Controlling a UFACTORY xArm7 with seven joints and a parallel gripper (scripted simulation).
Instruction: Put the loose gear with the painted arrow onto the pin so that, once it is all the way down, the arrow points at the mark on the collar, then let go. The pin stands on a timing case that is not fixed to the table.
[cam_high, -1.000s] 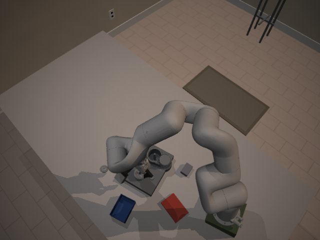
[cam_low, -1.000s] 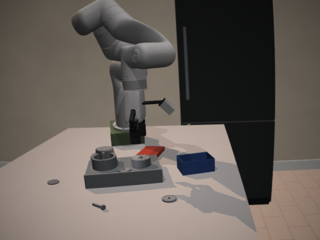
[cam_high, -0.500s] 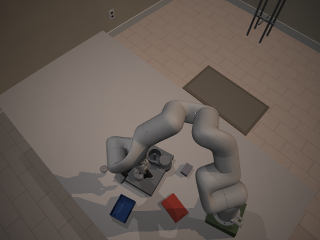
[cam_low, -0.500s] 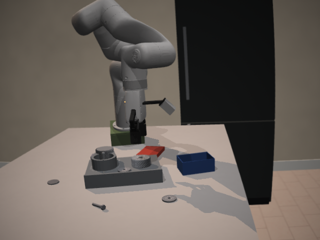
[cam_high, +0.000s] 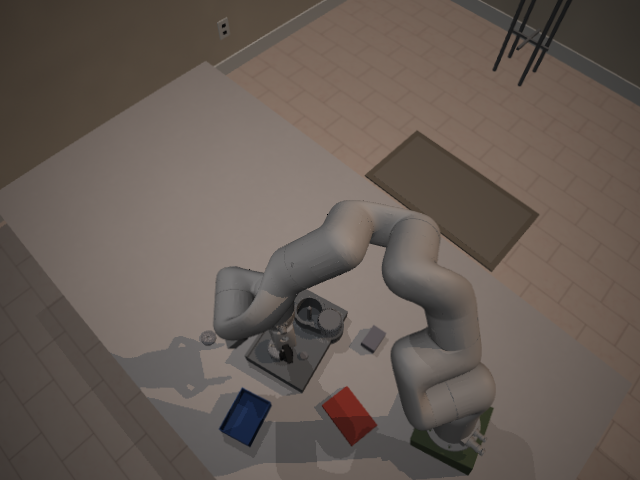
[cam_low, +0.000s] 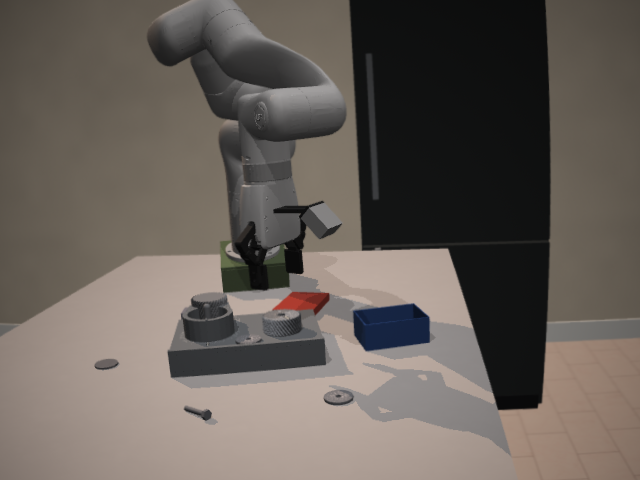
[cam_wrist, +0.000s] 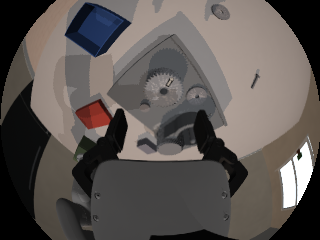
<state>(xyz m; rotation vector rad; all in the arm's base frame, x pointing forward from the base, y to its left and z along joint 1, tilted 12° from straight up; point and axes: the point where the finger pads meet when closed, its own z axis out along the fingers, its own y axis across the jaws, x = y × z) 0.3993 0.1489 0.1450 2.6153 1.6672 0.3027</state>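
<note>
The gear is 8 cm below my hand. The rest, counted from my hand: red block: 23 cm behind, 1 cm to the right, 12 cm below; then blue bin: 6 cm behind, 17 cm to the left, 12 cm below; then small grey block: 14 cm behind, 20 cm to the right, 12 cm below.
</note>
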